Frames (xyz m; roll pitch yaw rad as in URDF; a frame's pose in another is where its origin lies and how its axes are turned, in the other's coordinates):
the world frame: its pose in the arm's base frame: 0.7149 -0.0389 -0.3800 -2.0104 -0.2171 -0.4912
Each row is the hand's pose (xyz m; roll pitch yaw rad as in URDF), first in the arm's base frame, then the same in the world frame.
Working: the arm's base frame: its pose in the world frame: -0.5516 -0.3333 -0.4915 2.0742 -0.5325 -0.0335

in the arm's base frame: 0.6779 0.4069 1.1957 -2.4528 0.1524 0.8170
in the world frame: 0.1022 -1.5996 -0.3372 0.1989 -1.2545 -0.7950
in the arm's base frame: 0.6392 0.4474 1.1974 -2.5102 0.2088 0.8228
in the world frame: 0.0506 -1.6189 -0.3270 0.0615 -1.3061 -0.7126
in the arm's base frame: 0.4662 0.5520 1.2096 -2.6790 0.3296 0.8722
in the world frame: -0.1439 -1.6736 -0.3409 -0.3032 -1.4309 -0.5265
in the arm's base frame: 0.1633 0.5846 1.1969 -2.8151 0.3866 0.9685
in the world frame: -0.4225 -1.6689 -0.4648 0.1103 -1.5278 -1.1115
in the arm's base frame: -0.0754 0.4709 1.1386 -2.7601 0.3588 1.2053
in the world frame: -0.5882 -1.5573 -0.6476 1.5881 -1.3503 -2.6257
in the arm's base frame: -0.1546 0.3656 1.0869 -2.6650 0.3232 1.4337
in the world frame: -0.6190 -1.4602 -0.7458 1.7226 -1.1354 -2.7476
